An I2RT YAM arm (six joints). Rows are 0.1 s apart.
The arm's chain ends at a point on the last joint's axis. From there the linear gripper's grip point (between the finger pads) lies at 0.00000 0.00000 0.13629 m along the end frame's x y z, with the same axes.
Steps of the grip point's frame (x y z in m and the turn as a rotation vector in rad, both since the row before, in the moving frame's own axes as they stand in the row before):
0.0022, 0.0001, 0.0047, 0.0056, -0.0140, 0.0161
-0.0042, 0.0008, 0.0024, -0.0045, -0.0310, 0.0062
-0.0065, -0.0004, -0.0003, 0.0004, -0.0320, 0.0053
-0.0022, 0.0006, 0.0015, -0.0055, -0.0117, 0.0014
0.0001, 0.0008, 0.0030, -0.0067, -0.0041, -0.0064
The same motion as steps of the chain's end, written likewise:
0.0041, 0.0009, 0.0047, 0.0056, -0.0140, 0.0161
0.0000, 0.0002, 0.0025, -0.0045, -0.0310, 0.0062
-0.0021, -0.0003, -0.0002, 0.0004, -0.0320, 0.0053
-0.0006, -0.0001, 0.0015, -0.0055, -0.0117, 0.0014
0.0007, -0.0001, 0.0030, -0.0067, -0.0041, -0.0064

